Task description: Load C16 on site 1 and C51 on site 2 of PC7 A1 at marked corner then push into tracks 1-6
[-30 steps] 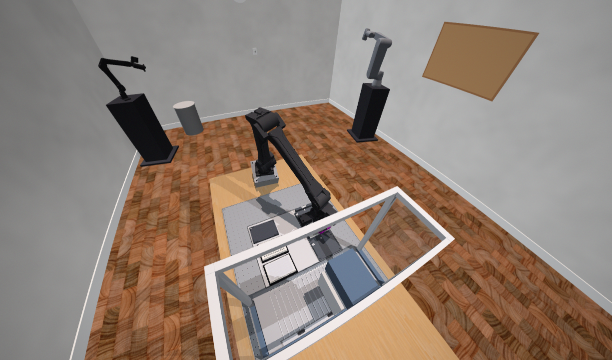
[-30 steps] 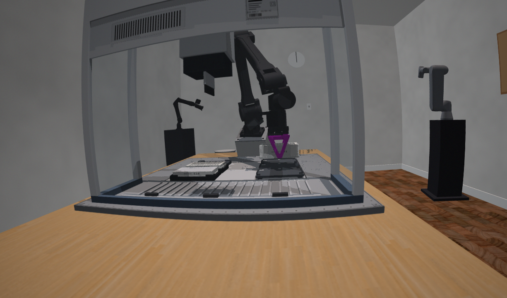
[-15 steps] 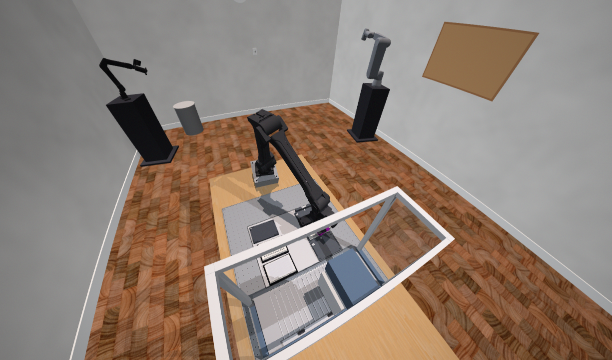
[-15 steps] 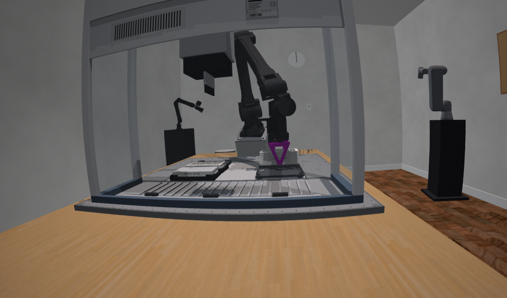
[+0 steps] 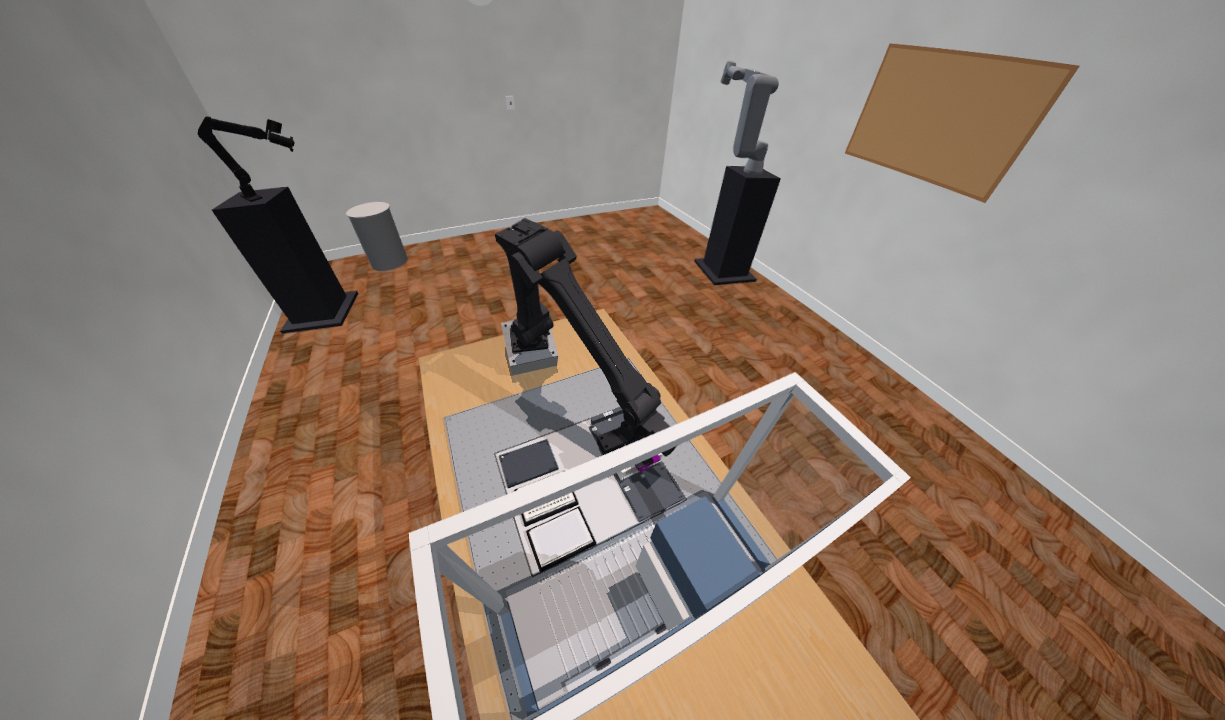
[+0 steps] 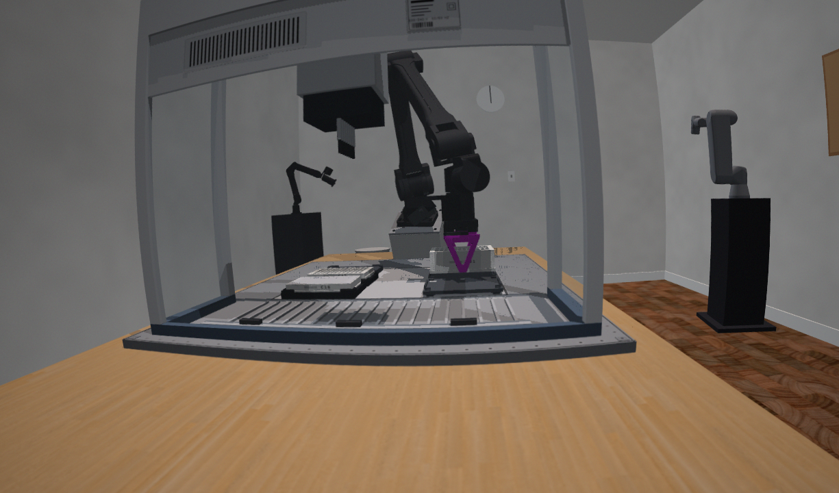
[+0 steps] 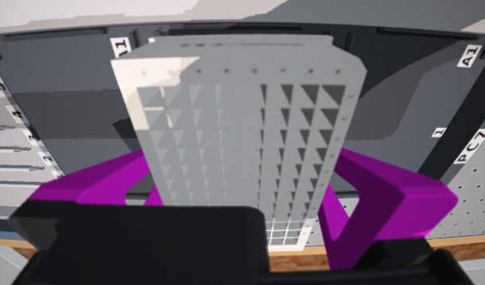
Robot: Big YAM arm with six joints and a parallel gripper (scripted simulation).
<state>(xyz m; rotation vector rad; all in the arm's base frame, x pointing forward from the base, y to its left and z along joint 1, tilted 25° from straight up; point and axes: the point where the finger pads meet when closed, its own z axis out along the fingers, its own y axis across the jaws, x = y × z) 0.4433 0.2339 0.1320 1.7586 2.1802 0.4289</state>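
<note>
The carrier PC7 is 1 cm below my hand. The rest, counted from my hand: nest S3: 16 cm ahead, 23 cm to the right, 2 cm below; 96-well plate C15: 5 cm ahead, 25 cm to the right, 1 cm below; nest S1: 6 cm behind, 29 cm to the right, 2 cm below.
</note>
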